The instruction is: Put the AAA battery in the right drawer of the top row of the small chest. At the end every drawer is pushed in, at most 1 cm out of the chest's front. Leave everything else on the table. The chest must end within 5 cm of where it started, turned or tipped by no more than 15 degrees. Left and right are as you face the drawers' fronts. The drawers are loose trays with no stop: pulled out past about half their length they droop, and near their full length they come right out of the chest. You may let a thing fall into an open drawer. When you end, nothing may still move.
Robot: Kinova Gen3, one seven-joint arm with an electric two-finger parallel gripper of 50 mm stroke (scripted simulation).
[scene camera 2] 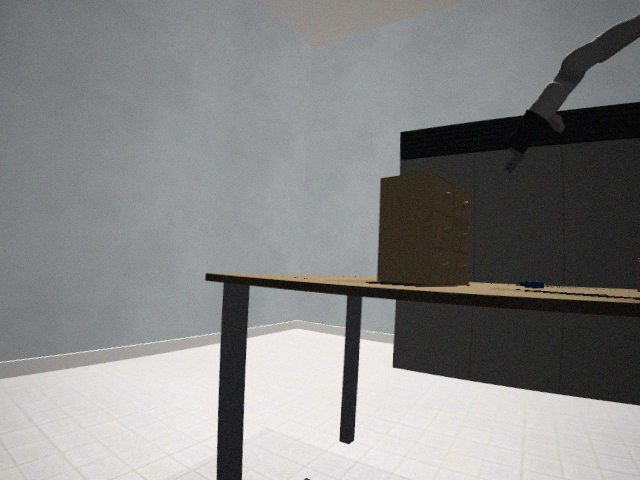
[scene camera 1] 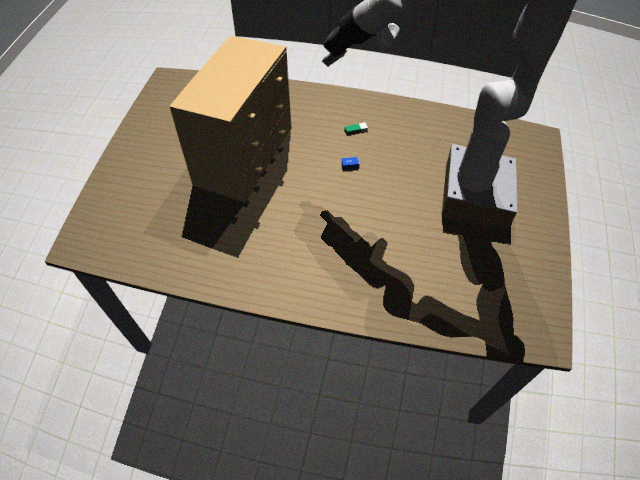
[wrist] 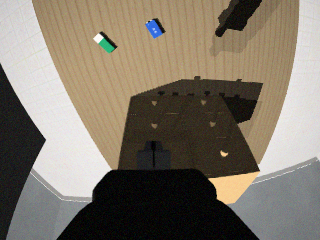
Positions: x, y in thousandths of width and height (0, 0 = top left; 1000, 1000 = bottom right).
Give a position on a drawer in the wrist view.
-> At 736, 656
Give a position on a drawer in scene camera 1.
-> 427, 168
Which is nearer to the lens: the wooden chest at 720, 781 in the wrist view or the drawer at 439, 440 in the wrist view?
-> The wooden chest.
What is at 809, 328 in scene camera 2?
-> My gripper.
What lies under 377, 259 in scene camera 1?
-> A drawer.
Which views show the wooden chest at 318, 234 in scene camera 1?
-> Scene camera 2, scene camera 1 and the wrist view: all of them.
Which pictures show my gripper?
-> Scene camera 2, scene camera 1 and the wrist view: all of them.
